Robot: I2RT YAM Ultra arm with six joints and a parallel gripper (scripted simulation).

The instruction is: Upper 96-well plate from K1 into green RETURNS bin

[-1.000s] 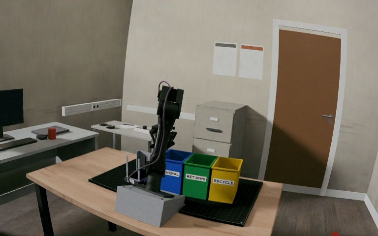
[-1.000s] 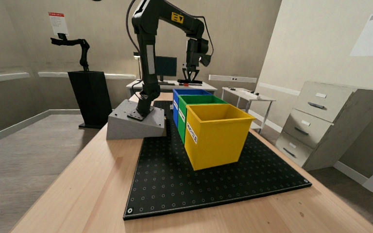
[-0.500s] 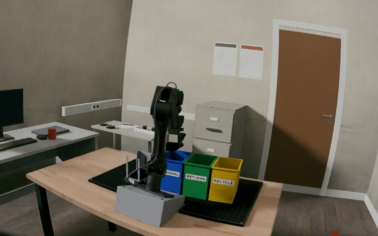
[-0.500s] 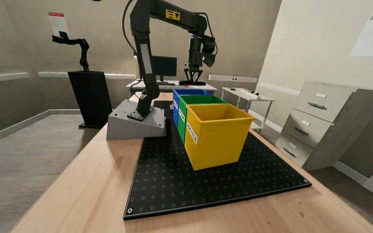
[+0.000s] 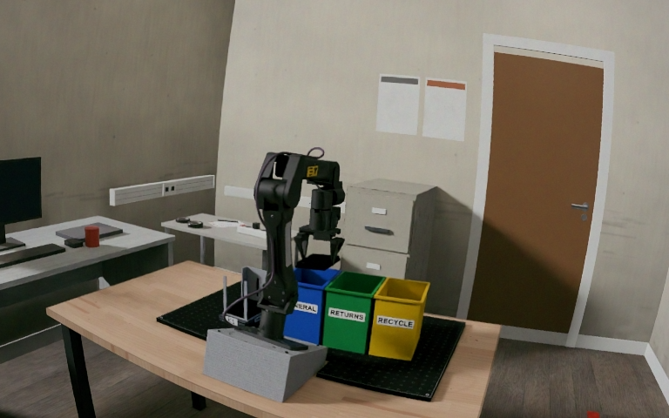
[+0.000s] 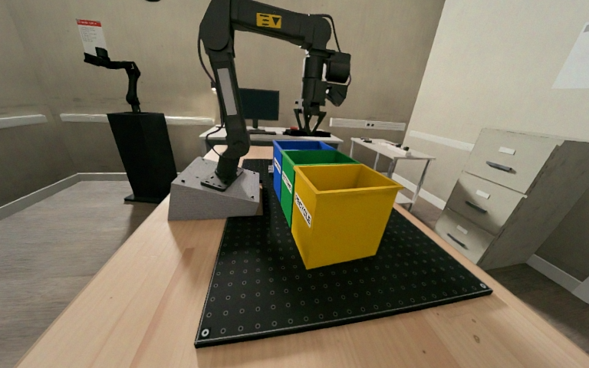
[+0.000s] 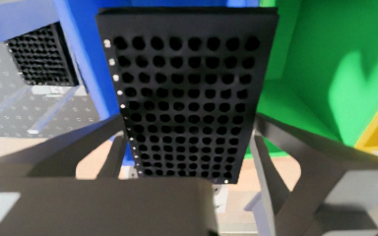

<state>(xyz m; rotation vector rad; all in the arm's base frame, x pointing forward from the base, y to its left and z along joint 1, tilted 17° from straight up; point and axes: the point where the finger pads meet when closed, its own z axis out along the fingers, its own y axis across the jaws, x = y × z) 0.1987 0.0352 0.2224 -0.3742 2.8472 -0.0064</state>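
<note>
Right now my hand is 140 mm above the green returns bin, 110 mm to the left of it and 40 mm short of it. The rest, counted from my hand: yellow recycle bin 240 mm to the right, 140 mm below, 80 mm ahead; then blue bin 140 mm below, 20 mm to the left, 10 mm behind; then black 96-well plate right at my hand.
</note>
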